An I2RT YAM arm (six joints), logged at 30 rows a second.
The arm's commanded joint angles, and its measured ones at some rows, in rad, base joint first. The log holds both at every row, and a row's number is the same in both.
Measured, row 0:
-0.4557, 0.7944, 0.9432, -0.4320, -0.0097, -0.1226
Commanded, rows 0 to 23:
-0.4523, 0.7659, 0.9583, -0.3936, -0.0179, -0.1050
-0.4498, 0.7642, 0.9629, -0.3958, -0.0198, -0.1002
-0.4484, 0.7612, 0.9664, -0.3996, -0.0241, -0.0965
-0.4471, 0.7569, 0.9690, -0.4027, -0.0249, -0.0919
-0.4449, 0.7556, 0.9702, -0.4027, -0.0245, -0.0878
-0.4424, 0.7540, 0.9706, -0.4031, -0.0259, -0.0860
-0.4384, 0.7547, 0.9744, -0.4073, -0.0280, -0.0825
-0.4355, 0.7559, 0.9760, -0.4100, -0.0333, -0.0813
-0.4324, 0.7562, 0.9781, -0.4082, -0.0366, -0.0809
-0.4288, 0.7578, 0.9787, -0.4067, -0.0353, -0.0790
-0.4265, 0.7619, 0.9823, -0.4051, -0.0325, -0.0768
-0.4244, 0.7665, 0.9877, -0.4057, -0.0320, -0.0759
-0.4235, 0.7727, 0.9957, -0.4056, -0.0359, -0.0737
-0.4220, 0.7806, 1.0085, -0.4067, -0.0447, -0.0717
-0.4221, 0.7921, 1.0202, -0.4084, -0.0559, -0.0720
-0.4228, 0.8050, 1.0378, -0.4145, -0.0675, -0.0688
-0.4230, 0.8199, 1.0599, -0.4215, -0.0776, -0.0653
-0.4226, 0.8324, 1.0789, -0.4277, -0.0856, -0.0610
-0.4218, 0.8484, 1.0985, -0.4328, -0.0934, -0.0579
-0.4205, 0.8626, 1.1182, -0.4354, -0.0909, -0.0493
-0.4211, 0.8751, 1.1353, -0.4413, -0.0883, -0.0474
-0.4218, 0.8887, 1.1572, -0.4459, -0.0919, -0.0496
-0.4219, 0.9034, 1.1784, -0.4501, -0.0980, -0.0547
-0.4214, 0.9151, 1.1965, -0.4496, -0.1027, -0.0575
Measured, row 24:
-0.4259, 0.8974, 1.1412, -0.4435, -0.0715, -0.0711
